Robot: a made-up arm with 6 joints.
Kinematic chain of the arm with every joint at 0, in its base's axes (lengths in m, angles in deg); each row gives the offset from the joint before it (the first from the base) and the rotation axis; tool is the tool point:
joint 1: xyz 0 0 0.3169 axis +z
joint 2: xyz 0 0 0 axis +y
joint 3: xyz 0 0 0.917 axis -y
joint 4: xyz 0 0 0 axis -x
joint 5: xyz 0.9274 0 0 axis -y
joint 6: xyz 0 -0.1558 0 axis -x
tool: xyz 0 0 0
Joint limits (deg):
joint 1: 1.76..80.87
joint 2: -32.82..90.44
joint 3: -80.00..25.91
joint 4: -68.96..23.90
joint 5: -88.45..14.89
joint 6: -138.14..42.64
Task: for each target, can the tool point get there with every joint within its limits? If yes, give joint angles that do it. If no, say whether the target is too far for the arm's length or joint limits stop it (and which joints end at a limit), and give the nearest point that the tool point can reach.
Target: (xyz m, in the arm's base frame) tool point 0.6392 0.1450 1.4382
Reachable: yes | joints 25.65 -16.35 2.07 -20.45 -24.33 -113.12
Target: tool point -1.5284 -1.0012 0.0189
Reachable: no: joint limits stop it (at a limit: joint 1, joint 2, joint 3) | nearest point 0.0039 -0.1545 0.1757 | short by 1.758 m
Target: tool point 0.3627 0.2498 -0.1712
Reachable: yes | joints 46.09 67.51 -40.96 -55.59 -21.15 10.52
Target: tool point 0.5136 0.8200 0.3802
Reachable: yes | joints 66.73 26.89 -24.41 -18.41 -57.67 -18.00
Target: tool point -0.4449 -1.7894 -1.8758
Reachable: no: too far | nearest point 0.4172 -0.1431 -0.4684 | short by 2.331 m
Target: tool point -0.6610 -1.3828 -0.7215
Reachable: no: joint limits stop it (at a limit: joint 1, joint 2) | nearest point 0.1394 -0.1516 -0.1882 | short by 1.562 m
